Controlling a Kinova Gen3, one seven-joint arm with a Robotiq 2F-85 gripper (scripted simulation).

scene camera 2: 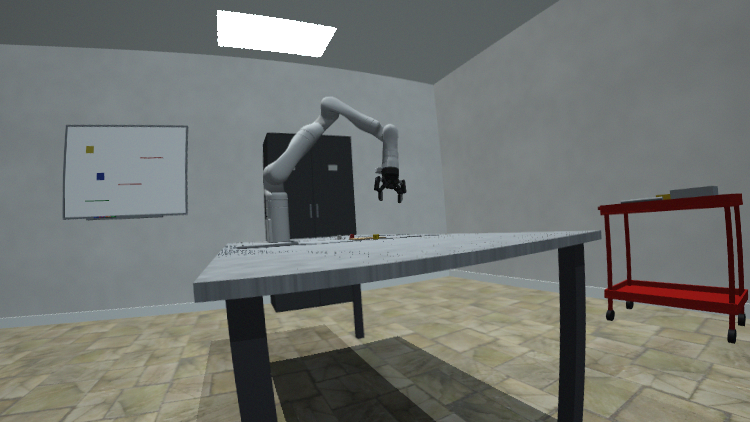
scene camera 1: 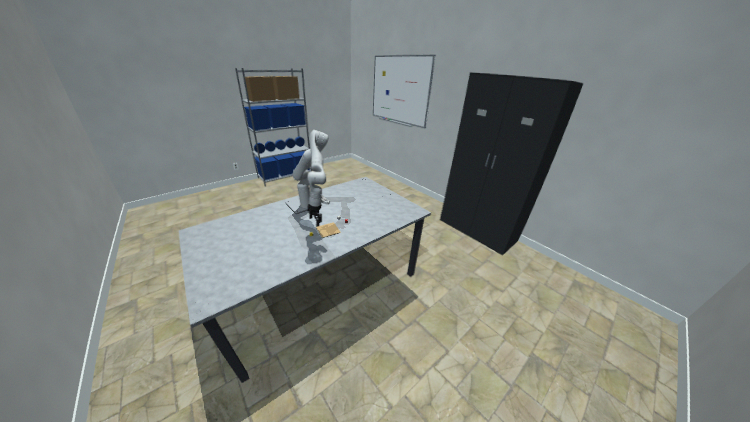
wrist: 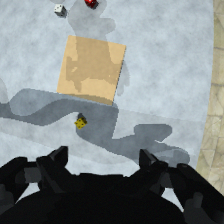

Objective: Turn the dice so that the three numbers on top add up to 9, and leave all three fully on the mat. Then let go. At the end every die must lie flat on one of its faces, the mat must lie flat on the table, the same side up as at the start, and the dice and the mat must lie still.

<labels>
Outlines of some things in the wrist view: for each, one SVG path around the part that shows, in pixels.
The gripper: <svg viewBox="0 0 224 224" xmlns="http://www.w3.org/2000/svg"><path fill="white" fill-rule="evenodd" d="M0 167L0 224L224 224L224 196L190 165L178 163L176 168L168 167L169 164L167 162L159 161L147 149L140 149L140 169L130 177L123 177L123 174L98 175L80 173L78 176L76 174L72 175L64 167L68 163L68 146L61 146L47 156L37 157L36 161L28 162L27 157L19 156ZM165 188L173 189L184 209L183 212L174 203L162 197ZM38 184L39 191L25 196L18 201L28 188L29 183Z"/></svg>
A tan mat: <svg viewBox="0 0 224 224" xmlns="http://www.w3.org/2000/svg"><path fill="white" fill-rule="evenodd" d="M68 35L56 92L112 106L126 45Z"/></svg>
</labels>
